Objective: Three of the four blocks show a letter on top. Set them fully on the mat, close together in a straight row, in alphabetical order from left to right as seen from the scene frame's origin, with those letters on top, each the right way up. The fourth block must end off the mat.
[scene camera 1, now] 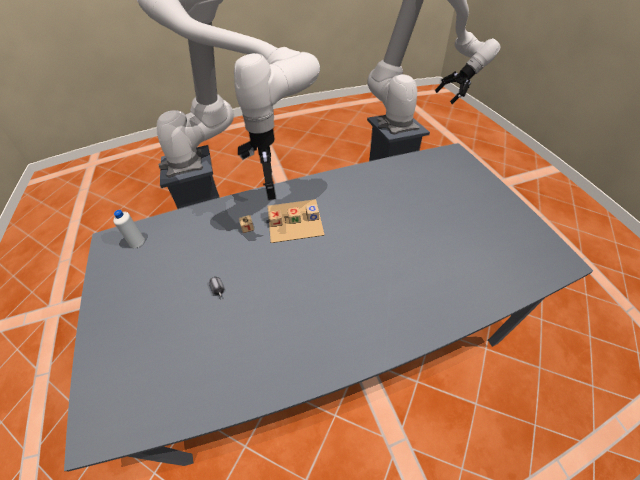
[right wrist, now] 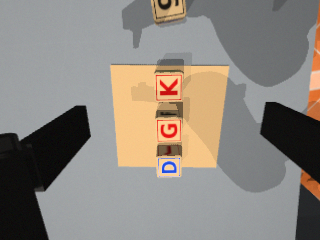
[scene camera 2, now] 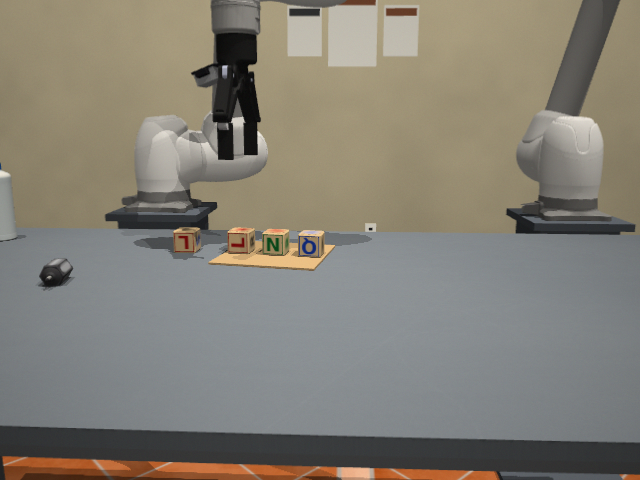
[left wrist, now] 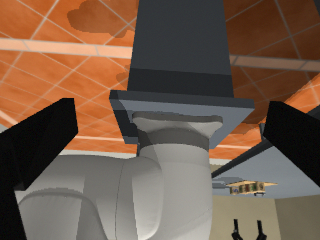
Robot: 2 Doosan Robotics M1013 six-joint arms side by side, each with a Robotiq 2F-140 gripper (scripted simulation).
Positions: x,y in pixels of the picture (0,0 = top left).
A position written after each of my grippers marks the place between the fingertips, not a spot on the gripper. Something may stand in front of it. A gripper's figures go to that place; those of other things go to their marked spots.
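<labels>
Marked spots on a g block [right wrist: 168,123] and a mat [right wrist: 204,87]: 0.09 m apart. My right gripper [right wrist: 174,119]: 0.15 m from the lens. The g block: 0.30 m from the lens. The mat: 0.34 m from the lens.
</labels>
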